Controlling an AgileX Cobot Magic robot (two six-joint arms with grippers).
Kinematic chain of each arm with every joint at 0, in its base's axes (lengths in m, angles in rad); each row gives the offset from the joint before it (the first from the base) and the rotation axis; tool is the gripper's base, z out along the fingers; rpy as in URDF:
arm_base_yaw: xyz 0 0 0.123 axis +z
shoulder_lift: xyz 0 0 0 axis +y
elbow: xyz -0.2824 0 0.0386 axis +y
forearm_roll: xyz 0.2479 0 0.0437 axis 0.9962 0 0.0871
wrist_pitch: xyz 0 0 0 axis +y
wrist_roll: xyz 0.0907 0 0.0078 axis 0.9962 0 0.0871
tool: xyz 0 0 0 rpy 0 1.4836 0
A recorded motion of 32 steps. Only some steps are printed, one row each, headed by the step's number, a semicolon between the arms.
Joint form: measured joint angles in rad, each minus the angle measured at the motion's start. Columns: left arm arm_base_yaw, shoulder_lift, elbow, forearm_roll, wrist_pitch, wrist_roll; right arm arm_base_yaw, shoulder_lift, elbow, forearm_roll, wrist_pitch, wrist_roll.
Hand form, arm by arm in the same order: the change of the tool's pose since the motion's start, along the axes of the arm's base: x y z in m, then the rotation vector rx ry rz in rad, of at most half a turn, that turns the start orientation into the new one. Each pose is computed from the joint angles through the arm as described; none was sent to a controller.
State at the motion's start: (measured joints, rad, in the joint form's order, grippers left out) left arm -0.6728 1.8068 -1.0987 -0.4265 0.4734 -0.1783; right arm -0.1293 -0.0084 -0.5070 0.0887 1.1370 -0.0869
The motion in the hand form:
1: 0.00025 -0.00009 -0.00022 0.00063 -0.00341 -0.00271; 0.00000 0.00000 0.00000 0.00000 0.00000 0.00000
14: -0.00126 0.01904 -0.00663 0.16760 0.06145 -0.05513; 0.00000 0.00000 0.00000 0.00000 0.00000 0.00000
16: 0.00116 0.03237 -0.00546 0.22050 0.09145 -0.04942; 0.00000 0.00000 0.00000 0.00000 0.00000 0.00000
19: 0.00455 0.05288 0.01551 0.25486 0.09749 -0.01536; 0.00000 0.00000 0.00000 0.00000 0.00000 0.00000
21: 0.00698 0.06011 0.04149 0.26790 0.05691 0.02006; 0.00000 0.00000 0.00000 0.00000 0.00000 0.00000
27: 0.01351 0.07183 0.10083 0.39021 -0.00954 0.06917; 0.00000 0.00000 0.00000 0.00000 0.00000 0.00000
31: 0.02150 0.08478 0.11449 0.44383 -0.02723 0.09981; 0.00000 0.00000 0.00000 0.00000 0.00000 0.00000
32: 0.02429 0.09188 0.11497 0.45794 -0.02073 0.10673; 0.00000 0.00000 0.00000 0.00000 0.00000 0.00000
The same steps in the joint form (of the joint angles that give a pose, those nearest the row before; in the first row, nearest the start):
1: 0.0000 0.0009 0.0000 0.0000 -0.0026 0.0042; 0.0000 0.0000 0.0000 0.0000 0.0000 0.0000
14: 0.0267 0.0009 -0.0031 0.1892 0.1489 -0.0751; 0.0000 0.0000 0.0000 0.0000 0.0000 0.0000
16: 0.0570 -0.0085 -0.0031 0.2376 0.2120 -0.0909; 0.0000 0.0000 0.0000 0.0000 0.0000 0.0000
19: 0.1064 -0.0668 -0.0182 0.2901 0.3051 -0.1165; 0.0000 0.0000 0.0000 0.0000 0.0000 0.0000
21: 0.1178 -0.1171 -0.0608 0.3507 0.3641 -0.1704; 0.0000 0.0000 0.0000 0.0000 0.0000 0.0000
27: 0.1178 -0.1670 -0.2406 0.5299 0.6002 -0.2647; 0.0000 0.0000 0.0000 0.0000 0.0000 0.0000
31: 0.1488 -0.1670 -0.2937 0.5863 0.6631 -0.2630; 0.0000 0.0000 0.0000 0.0000 0.0000 0.0000
32: 0.1700 -0.1670 -0.2962 0.5915 0.6751 -0.2484; 0.0000 0.0000 0.0000 0.0000 0.0000 0.0000

